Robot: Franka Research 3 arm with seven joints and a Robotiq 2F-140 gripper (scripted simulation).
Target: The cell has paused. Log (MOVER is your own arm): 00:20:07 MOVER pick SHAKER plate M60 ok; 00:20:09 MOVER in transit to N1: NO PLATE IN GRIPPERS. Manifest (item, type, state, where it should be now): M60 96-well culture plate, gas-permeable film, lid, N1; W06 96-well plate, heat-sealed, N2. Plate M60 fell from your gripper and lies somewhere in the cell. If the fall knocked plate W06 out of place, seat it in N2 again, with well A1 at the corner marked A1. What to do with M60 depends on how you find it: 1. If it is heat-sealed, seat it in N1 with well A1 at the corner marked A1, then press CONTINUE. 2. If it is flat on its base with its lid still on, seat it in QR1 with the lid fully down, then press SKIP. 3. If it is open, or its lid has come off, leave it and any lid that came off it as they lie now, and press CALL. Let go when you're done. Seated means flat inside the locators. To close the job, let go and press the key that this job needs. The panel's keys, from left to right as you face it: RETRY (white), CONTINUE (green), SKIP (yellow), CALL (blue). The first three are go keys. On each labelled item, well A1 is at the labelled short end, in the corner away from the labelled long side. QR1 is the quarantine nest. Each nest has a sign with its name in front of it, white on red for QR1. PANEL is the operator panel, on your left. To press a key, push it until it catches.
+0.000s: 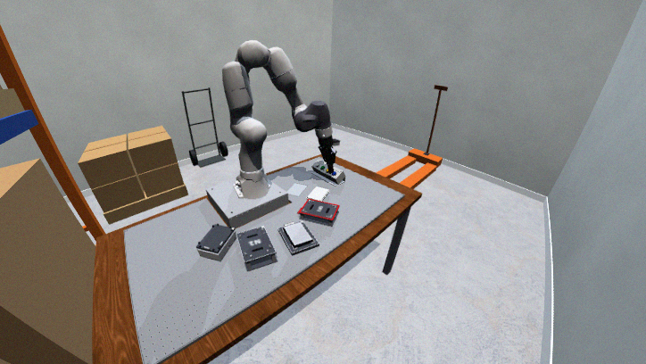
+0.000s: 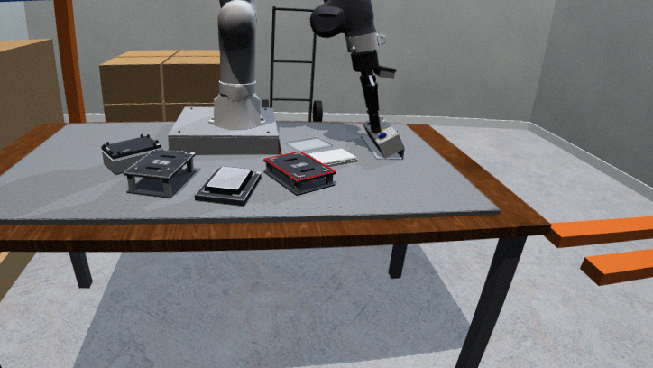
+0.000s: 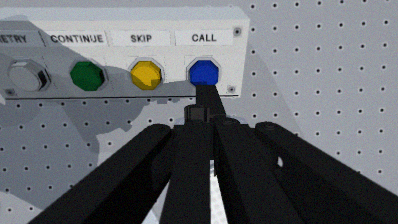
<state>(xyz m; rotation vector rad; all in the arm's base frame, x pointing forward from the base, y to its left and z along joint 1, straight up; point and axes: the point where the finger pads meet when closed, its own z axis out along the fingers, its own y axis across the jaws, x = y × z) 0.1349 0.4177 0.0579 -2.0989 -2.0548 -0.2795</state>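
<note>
The blue call key is 40 mm below my hand and 30 mm to the left of it. The rest, counted from my hand: yellow skip key: 50 mm behind, 40 mm below, 30 mm to the left; green continue key: 100 mm behind, 40 mm below, 30 mm to the left; white retry key: 150 mm behind, 40 mm below, 30 mm to the left.
</note>
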